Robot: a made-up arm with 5 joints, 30 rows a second.
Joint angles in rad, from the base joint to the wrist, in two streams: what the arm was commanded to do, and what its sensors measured. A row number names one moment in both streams.
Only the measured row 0 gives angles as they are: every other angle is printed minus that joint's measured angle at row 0.
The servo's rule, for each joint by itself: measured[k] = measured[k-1] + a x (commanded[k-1-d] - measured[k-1]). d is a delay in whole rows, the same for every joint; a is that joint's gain. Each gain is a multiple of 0.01, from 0.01 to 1. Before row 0 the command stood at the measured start. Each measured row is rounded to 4 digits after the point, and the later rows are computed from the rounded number. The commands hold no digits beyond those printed.
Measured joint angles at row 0: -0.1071, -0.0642, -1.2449, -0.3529, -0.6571
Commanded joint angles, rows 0 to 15: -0.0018, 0.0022, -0.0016, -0.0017, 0.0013; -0.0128, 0.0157, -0.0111, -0.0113, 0.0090; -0.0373, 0.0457, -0.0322, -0.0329, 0.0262; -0.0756, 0.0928, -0.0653, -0.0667, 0.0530; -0.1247, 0.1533, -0.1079, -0.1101, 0.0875; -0.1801, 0.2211, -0.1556, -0.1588, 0.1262; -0.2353, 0.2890, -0.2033, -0.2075, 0.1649; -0.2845, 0.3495, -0.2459, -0.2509, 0.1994; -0.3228, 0.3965, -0.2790, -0.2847, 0.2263; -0.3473, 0.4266, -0.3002, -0.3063, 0.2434; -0.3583, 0.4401, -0.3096, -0.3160, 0.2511; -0.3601, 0.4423, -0.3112, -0.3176, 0.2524; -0.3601, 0.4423, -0.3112, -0.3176, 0.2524; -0.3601, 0.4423, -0.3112, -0.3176, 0.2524; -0.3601, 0.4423, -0.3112, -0.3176, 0.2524; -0.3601, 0.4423, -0.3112, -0.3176, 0.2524
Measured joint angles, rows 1 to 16: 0.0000, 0.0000, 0.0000, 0.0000, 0.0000; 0.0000, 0.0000, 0.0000, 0.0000, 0.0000; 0.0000, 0.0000, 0.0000, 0.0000, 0.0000; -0.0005, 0.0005, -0.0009, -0.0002, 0.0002; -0.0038, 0.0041, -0.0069, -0.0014, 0.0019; -0.0128, 0.0141, -0.0218, -0.0049, 0.0065; -0.0298, 0.0330, -0.0475, -0.0117, 0.0153; -0.0554, 0.0619, -0.0831, -0.0225, 0.0290; -0.0891, 0.1001, -0.1259, -0.0375, 0.0475; -0.1286, 0.1454, -0.1716, -0.0562, 0.0698; -0.1707, 0.1944, -0.2154, -0.0776, 0.0944; -0.2118, 0.2429, -0.2529, -0.1004, 0.1195; -0.2484, 0.2870, -0.2808, -0.1230, 0.1430; -0.2781, 0.3237, -0.2978, -0.1442, 0.1635; -0.3002, 0.3522, -0.3057, -0.1633, 0.1804; -0.3164, 0.3738, -0.3089, -0.1803, 0.1941
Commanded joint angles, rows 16 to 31: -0.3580, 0.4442, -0.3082, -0.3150, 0.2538; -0.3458, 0.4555, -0.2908, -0.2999, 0.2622; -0.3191, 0.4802, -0.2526, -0.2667, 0.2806; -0.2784, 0.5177, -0.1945, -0.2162, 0.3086; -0.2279, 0.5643, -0.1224, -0.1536, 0.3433; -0.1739, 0.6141, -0.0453, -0.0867, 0.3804; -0.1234, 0.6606, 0.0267, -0.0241, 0.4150; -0.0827, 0.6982, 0.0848, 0.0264, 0.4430; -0.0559, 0.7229, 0.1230, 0.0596, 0.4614; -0.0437, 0.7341, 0.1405, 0.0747, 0.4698; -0.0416, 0.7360, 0.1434, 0.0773, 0.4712; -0.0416, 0.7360, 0.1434, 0.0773, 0.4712; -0.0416, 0.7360, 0.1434, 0.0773, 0.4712; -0.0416, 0.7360, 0.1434, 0.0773, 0.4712; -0.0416, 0.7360, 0.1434, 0.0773, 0.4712; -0.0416, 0.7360, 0.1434, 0.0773, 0.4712
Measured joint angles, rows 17 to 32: -0.3282, 0.3902, -0.3103, -0.1954, 0.2052; -0.3368, 0.4027, -0.3108, -0.2088, 0.2142; -0.3431, 0.4122, -0.3110, -0.2208, 0.2215; -0.3471, 0.4199, -0.3093, -0.2312, 0.2276; -0.3467, 0.4284, -0.2984, -0.2388, 0.2342; -0.3392, 0.4408, -0.2714, -0.2419, 0.2430; -0.3228, 0.4593, -0.2260, -0.2391, 0.2555; -0.2972, 0.4845, -0.1649, -0.2297, 0.2722; -0.2639, 0.5156, -0.0943, -0.2140, 0.2928; -0.2260, 0.5504, -0.0229, -0.1931, 0.3160; -0.1873, 0.5859, 0.0406, -0.1690, 0.3401; -0.1518, 0.6188, 0.0892, -0.1439, 0.3631; -0.1226, 0.6465, 0.1195, -0.1199, 0.3834; -0.1007, 0.6680, 0.1336, -0.0982, 0.4001; -0.0847, 0.6843, 0.1394, -0.0789, 0.4136; -0.0731, 0.6967, 0.1418, -0.0617, 0.4245
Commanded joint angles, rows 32 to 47: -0.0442, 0.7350, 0.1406, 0.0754, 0.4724; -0.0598, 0.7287, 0.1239, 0.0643, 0.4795; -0.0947, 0.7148, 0.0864, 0.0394, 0.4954; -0.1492, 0.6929, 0.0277, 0.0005, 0.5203; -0.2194, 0.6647, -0.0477, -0.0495, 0.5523; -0.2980, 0.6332, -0.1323, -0.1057, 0.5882; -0.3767, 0.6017, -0.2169, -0.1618, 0.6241; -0.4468, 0.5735, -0.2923, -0.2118, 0.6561; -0.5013, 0.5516, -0.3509, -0.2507, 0.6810; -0.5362, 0.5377, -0.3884, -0.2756, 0.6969; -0.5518, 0.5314, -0.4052, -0.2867, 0.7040; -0.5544, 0.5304, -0.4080, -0.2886, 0.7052; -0.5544, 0.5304, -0.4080, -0.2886, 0.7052; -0.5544, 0.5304, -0.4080, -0.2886, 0.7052; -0.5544, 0.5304, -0.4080, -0.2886, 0.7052; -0.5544, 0.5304, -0.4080, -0.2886, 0.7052
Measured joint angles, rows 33 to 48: -0.0646, 0.7061, 0.1427, -0.0464, 0.4334; -0.0584, 0.7133, 0.1431, -0.0328, 0.4406; -0.0539, 0.7187, 0.1433, -0.0207, 0.4464; -0.0513, 0.7226, 0.1417, -0.0101, 0.4513; -0.0536, 0.7241, 0.1312, -0.0019, 0.4567; -0.0647, 0.7219, 0.1048, 0.0026, 0.4641; -0.0875, 0.7149, 0.0593, 0.0024, 0.4748; -0.1231, 0.7029, -0.0038, -0.0033, 0.4895; -0.1703, 0.6862, -0.0796, -0.0146, 0.5083; -0.2260, 0.6659, -0.1606, -0.0308, 0.5303; -0.2856, 0.6437, -0.2383, -0.0507, 0.5542; -0.3438, 0.6216, -0.3047, -0.0727, 0.5783; -0.3957, 0.6015, -0.3541, -0.0950, 0.6008; -0.4378, 0.5847, -0.3842, -0.1161, 0.6204; -0.4693, 0.5717, -0.3982, -0.1351, 0.6365; -0.4923, 0.5618, -0.4040, -0.1520, 0.6496
